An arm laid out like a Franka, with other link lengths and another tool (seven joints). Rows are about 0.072 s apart.
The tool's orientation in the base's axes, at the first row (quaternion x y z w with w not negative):
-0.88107 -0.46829 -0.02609 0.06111
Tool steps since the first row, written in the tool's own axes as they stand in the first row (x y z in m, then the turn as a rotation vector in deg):
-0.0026 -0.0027 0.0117 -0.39 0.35 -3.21
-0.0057 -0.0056 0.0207 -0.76 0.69 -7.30
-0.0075 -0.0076 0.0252 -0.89 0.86 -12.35
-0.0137 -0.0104 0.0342 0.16 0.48 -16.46
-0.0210 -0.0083 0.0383 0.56 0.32 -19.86
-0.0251 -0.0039 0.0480 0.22 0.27 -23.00
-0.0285 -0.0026 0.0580 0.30 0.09 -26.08
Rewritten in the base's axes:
-0.0038 0.0009 -0.0116 0.11 -0.94 3.11
-0.0081 0.0012 -0.0206 0.23 -1.97 7.10
-0.0108 0.0014 -0.0251 0.35 -2.84 12.08
-0.0167 -0.0010 -0.0344 0.67 -2.31 16.29
-0.0191 -0.0076 -0.0394 0.80 -2.34 19.72
-0.0178 -0.0121 -0.0498 0.61 -3.01 22.80
-0.0188 -0.0143 -0.0602 0.54 -3.25 25.87

